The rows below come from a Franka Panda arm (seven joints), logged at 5 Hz.
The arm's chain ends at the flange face. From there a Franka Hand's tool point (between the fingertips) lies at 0.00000 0.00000 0.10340 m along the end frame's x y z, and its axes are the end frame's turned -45 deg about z.
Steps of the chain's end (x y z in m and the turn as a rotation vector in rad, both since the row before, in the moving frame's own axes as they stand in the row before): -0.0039 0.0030 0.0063 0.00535 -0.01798 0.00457; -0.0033 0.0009 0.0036 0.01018 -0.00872 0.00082; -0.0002 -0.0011 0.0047 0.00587 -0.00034 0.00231; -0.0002 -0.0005 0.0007 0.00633 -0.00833 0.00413; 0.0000 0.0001 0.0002 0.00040 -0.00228 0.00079; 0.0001 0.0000 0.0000 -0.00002 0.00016 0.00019
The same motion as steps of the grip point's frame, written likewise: -0.0058 -0.0023 0.0063 0.01650 -0.00893 0.00457; -0.0029 -0.0031 0.0036 0.01336 0.00103 0.00082; 0.0010 -0.0014 0.0047 0.00439 0.00391 0.00231; 0.0001 -0.0016 0.0007 0.01037 -0.00141 0.00413; -0.0002 -0.0001 0.0002 0.00190 -0.00133 0.00079; 0.0001 0.0001 0.0000 -0.00013 0.00010 0.00019
